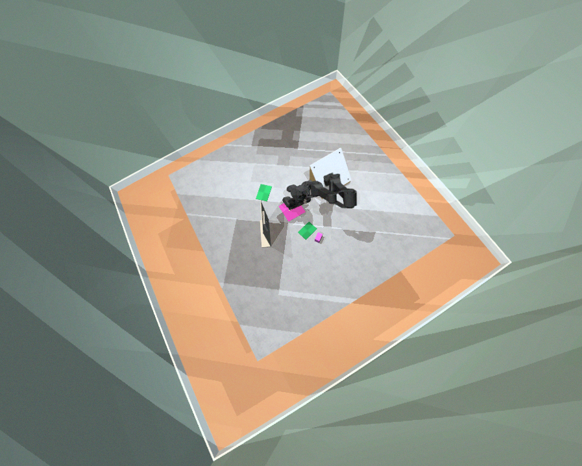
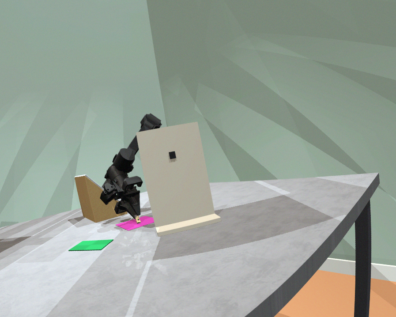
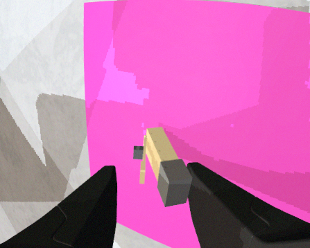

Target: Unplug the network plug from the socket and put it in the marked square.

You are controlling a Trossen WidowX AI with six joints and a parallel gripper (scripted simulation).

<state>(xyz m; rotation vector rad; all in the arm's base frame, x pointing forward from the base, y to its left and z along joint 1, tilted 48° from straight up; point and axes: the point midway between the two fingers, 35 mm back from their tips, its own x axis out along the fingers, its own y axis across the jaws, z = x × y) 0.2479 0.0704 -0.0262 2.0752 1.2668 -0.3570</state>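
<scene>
Right now my gripper tip is right at the tan network plug. The rest, counted from my gripper tip: magenta square: 10 mm behind, 20 mm below; then beige panel: 190 mm ahead, 70 mm to the left, 100 mm above.
</scene>
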